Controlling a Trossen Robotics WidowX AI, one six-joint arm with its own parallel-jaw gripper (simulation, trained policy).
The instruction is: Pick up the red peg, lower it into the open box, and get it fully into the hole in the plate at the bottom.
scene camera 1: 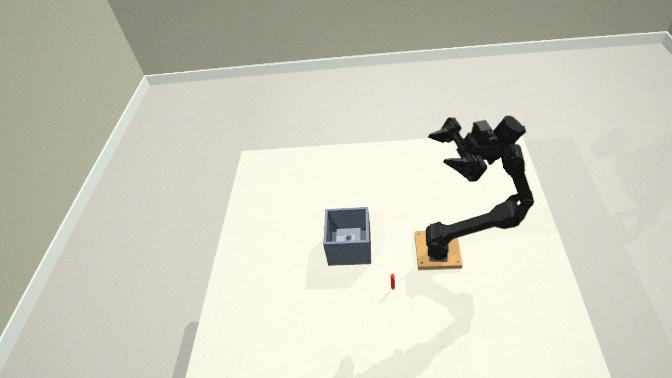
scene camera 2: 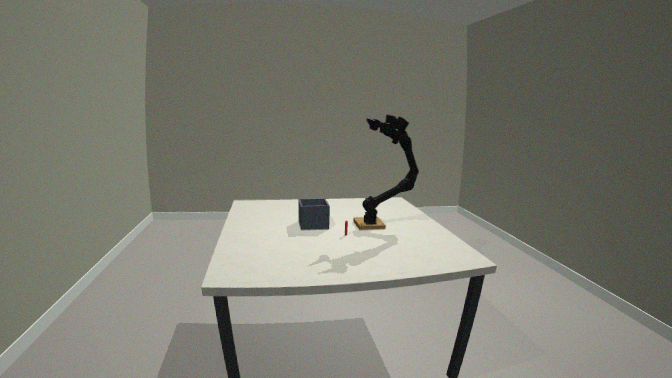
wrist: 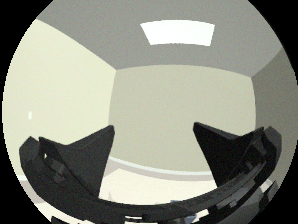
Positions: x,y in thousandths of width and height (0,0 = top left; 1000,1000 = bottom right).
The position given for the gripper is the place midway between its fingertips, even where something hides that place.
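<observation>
Grey-blue box (scene camera 1: 533,668), (scene camera 2: 467,567). The gripper (scene camera 1: 650,393), (wrist: 522,574).
</observation>
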